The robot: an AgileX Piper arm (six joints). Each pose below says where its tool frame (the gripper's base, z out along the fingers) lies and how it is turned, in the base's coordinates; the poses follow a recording.
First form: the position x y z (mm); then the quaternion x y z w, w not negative.
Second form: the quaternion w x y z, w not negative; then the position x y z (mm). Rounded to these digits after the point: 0 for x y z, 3 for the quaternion.
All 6 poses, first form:
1: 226 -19 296 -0.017 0.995 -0.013 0.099
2: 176 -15 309 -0.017 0.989 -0.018 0.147
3: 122 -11 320 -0.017 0.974 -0.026 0.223
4: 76 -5 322 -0.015 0.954 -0.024 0.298
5: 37 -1 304 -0.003 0.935 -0.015 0.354
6: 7 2 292 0.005 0.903 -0.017 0.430
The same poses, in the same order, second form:
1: 0.099 -0.017 0.995 -0.013 226 -19 296
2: 0.147 -0.017 0.989 -0.018 176 -15 309
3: 0.223 -0.017 0.974 -0.026 122 -11 320
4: 0.298 -0.015 0.954 -0.024 76 -5 322
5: 0.354 -0.003 0.935 -0.015 37 -1 304
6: 0.430 0.005 0.903 -0.017 7 2 292
